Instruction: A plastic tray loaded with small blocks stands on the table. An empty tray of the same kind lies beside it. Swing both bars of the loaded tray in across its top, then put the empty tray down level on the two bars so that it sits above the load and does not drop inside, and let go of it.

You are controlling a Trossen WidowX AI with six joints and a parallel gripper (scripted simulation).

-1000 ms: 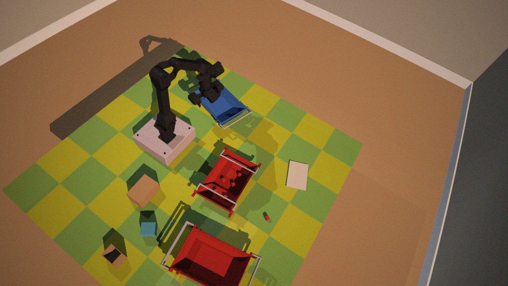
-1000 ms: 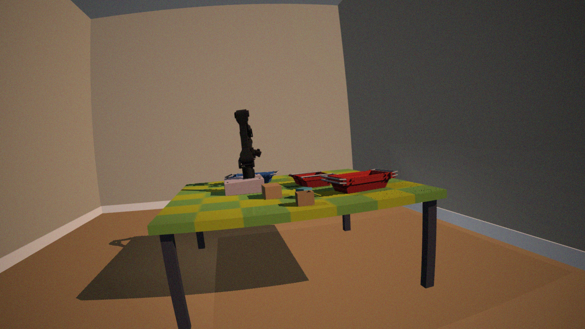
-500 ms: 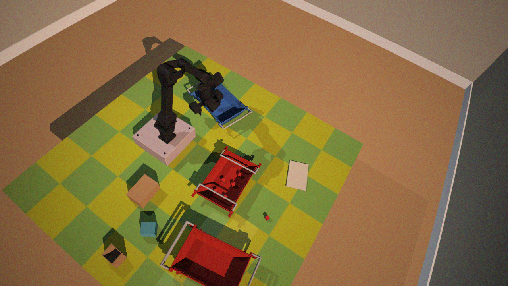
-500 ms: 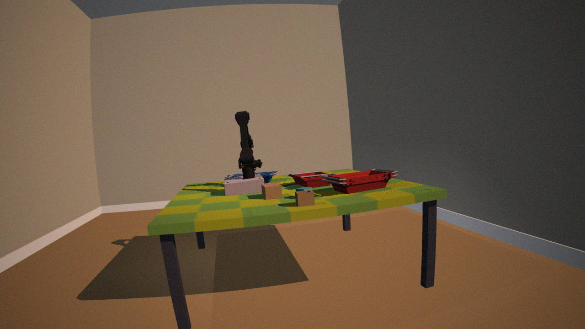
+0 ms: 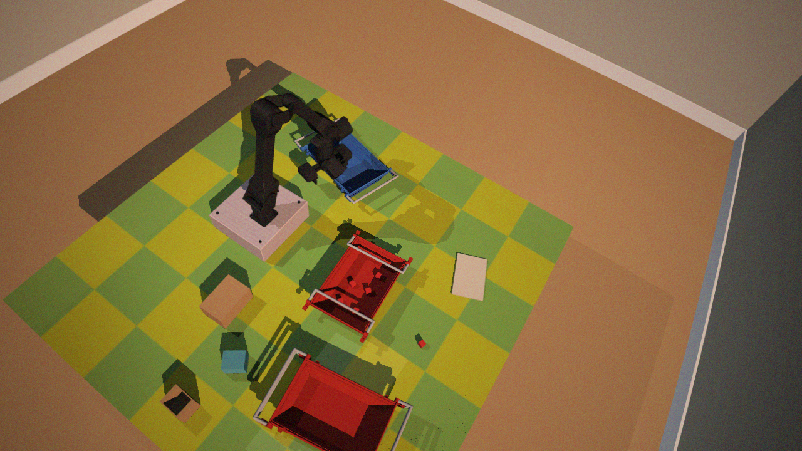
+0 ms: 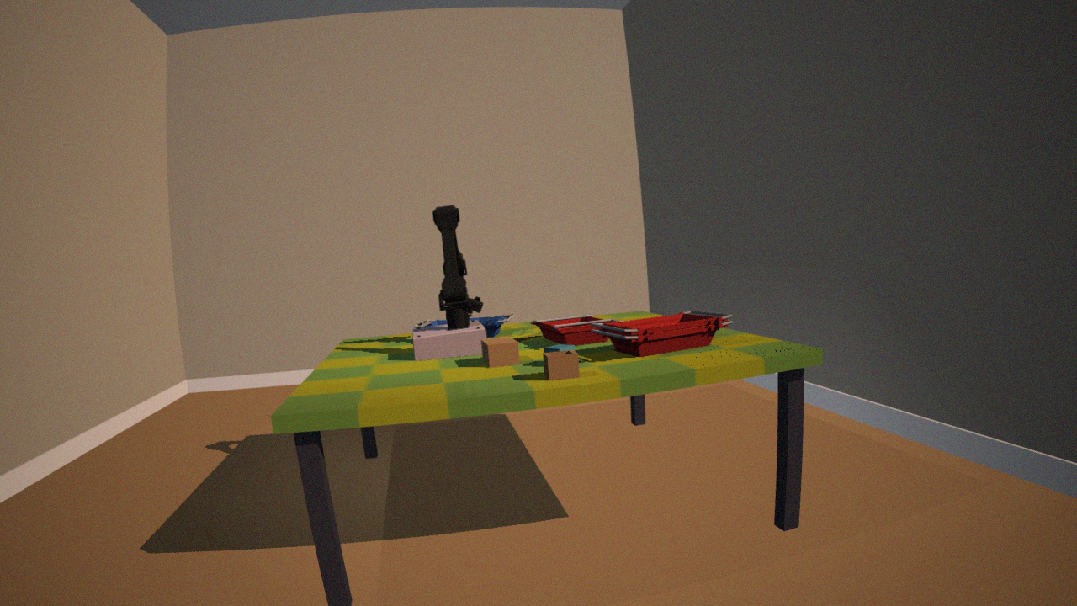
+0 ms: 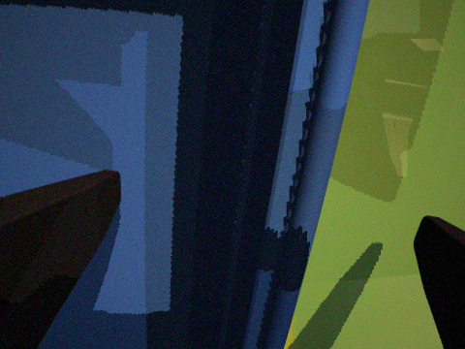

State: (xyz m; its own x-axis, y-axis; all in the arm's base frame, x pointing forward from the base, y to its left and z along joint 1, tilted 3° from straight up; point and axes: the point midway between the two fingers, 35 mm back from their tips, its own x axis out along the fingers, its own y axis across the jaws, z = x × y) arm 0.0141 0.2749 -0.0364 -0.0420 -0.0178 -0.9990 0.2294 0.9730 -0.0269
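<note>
Now: the blue tray 8 cm to the left of my gripper tip, 3 cm above it and 2 cm ahead of it. Also, from my gripper tip: teal cube (65 cm to the right, 23 cm ahead, 1 cm above); flat plate (60 cm ahead, 1 cm to the right, 1 cm below); small red block (60 cm ahead, 29 cm to the right).
</note>
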